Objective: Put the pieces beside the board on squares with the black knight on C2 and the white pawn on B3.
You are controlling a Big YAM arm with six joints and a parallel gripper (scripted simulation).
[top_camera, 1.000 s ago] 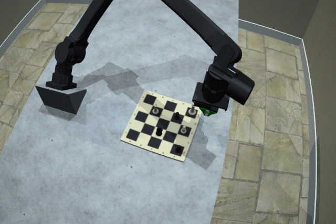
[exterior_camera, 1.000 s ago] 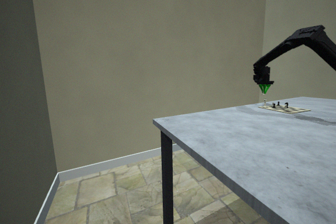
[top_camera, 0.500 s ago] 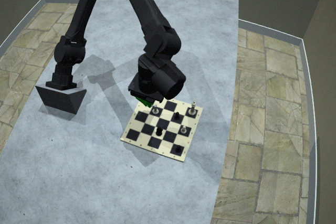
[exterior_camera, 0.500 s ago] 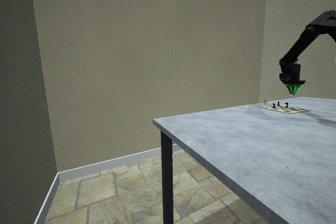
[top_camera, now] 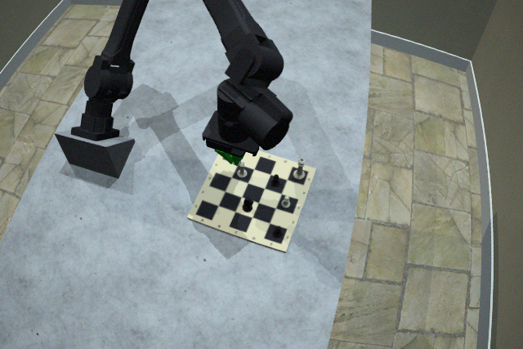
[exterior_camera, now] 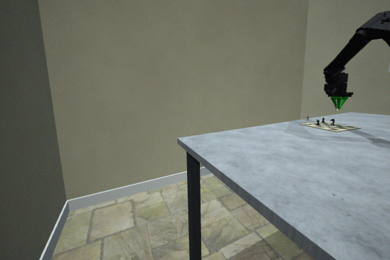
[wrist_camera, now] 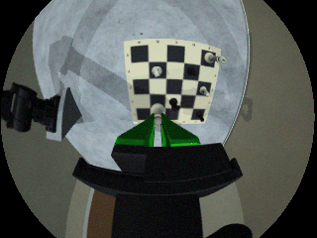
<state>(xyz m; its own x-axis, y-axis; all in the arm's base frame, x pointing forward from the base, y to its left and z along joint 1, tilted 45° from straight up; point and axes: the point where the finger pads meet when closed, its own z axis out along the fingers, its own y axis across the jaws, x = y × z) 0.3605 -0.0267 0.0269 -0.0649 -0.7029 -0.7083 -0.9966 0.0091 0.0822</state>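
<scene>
The chessboard lies 40 mm ahead of my hand, 10 mm to the left of it and 120 mm below it. Also, from my hand: tall white piece (120 mm ahead, 80 mm to the left, 80 mm below); then black knight (40 mm ahead, 30 mm to the right, 100 mm below).
</scene>
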